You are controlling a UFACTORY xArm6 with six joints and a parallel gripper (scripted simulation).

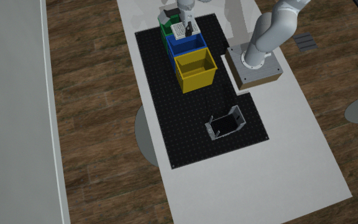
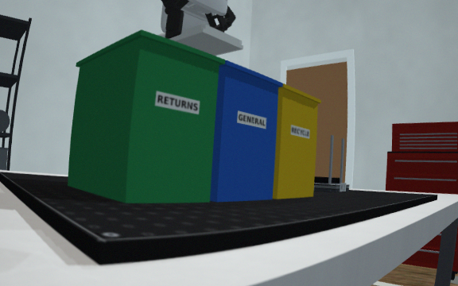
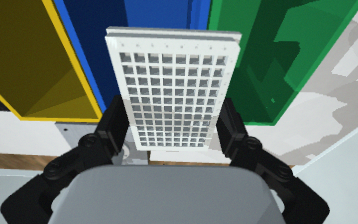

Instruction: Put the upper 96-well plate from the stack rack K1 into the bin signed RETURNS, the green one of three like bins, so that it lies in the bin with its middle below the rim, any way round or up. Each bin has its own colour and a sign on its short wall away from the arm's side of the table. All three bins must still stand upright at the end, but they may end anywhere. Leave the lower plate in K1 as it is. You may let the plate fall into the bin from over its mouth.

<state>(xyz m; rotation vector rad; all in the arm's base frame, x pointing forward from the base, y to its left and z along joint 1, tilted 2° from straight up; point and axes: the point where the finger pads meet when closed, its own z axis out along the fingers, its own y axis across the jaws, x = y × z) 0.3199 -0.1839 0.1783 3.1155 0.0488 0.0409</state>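
Right now the green returns bin is 10 mm ahead of my hand, 100 mm to the right of it and 150 mm below it. The rest, counted from my hand: white 96-well plate: 10 mm below; then yellow recycle bin: 170 mm to the left, 150 mm below; then blue general bin: 10 mm ahead, 40 mm to the left, 150 mm below.
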